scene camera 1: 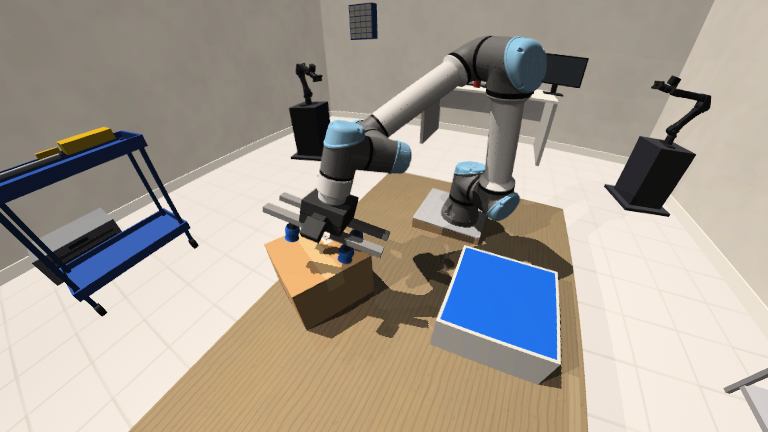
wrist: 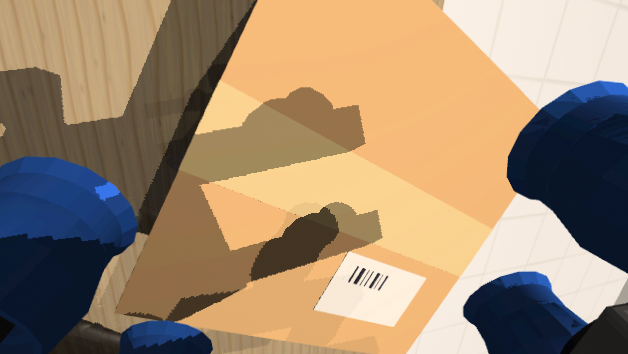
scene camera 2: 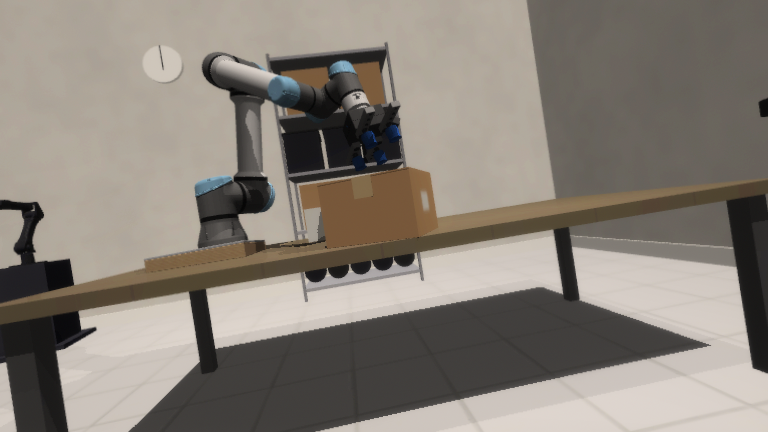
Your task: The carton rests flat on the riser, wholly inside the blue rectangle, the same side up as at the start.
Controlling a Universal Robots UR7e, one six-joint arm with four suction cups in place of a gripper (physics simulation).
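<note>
A brown carton (scene camera 1: 300,279) (scene camera 2: 370,214) (wrist: 375,65) stands flat on the wooden table, left of the riser in scene camera 1. A pale tape strip crosses its top, and a white barcode label (wrist: 370,290) lies face up in the wrist view. The grey-white riser (scene camera 1: 483,349) carries the blue rectangle (scene camera 1: 504,300), with no carton on it. My gripper (scene camera 1: 323,239) (scene camera 2: 375,147) (wrist: 325,250), with four blue suction cups, is open and holds nothing. It hangs over the carton; scene camera 2 shows a gap between cups and top. One cup is hidden in scene camera 1.
The wooden table (scene camera 1: 375,386) (scene camera 2: 590,206) bears the arm's base plate (scene camera 1: 427,212) behind the riser. A blue cart (scene camera 1: 128,252) stands on the floor at the left. Two black pedestals (scene camera 1: 309,128) (scene camera 1: 652,171) and a desk stand farther back. A shelf rack (scene camera 2: 327,58) stands behind the table.
</note>
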